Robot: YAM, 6 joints.
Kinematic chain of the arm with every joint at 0, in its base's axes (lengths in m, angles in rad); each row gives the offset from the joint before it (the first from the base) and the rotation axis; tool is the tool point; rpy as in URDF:
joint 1: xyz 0 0 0.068 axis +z
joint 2: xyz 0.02 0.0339 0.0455 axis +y
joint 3: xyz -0.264 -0.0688 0 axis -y
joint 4: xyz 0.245 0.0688 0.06 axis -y
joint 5: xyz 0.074 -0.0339 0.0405 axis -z
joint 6: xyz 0.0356 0 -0.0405 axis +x
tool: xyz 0 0 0 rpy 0 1.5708 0
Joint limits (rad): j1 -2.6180..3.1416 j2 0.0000..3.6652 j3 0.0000..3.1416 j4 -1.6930..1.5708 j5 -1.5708..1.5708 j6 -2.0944..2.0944
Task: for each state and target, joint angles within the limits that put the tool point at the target. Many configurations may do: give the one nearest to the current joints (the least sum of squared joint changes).
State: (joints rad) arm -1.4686 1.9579 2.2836 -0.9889 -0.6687 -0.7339
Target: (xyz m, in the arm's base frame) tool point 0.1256 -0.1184 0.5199
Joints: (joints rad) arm -0.8979 1.3076 2.0547 -1.3791 -0.7563 -0.7339
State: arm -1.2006 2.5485 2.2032 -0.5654 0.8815 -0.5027
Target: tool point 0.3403 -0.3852 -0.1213
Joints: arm -0.7976 3.1032 2.2276 -0.4233 0.7984 -0.5027
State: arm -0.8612 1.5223 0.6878 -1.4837 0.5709 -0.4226
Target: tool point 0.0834 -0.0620 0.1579
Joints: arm -0.4913 1.4361 0.5514 -1.5899 0.4449 -0.4226
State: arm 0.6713 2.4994 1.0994 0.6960 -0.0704 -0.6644
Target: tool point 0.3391 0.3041 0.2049
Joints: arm 0.7250 2.0277 1.1979 0.7817 -0.0777 -0.6644
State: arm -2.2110 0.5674 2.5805 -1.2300 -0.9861 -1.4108
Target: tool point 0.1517 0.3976 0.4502
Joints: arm -1.8684 0.4525 2.8285 -0.9213 -0.9258 -1.4108
